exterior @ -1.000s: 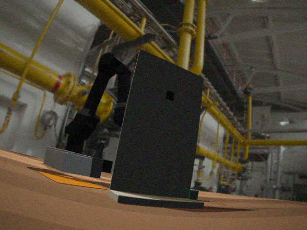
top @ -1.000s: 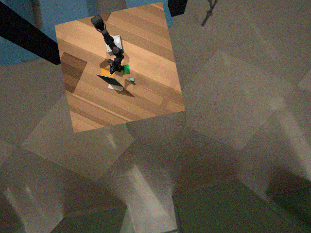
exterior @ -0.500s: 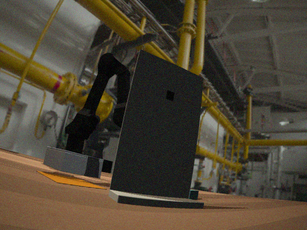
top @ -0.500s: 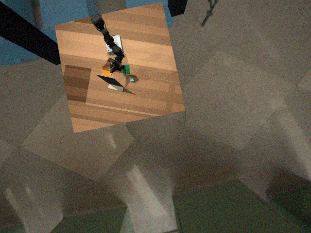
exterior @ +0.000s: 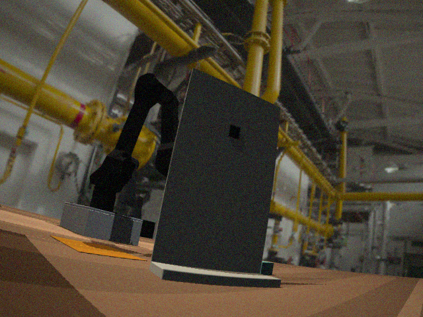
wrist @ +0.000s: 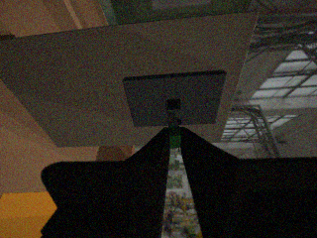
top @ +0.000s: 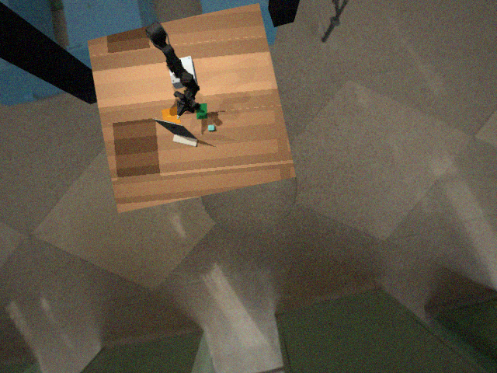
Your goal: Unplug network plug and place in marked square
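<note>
Right now the orange marked square is 12 cm behind my gripper tip, 11 cm to the right of it and 21 cm below it. Also, from my gripper tip: teal cube: 5 cm ahead, 15 cm to the left, 20 cm below; then network plug: 1 cm ahead; then upright panel: 6 cm ahead, 5 cm to the right, 8 cm below.
</note>
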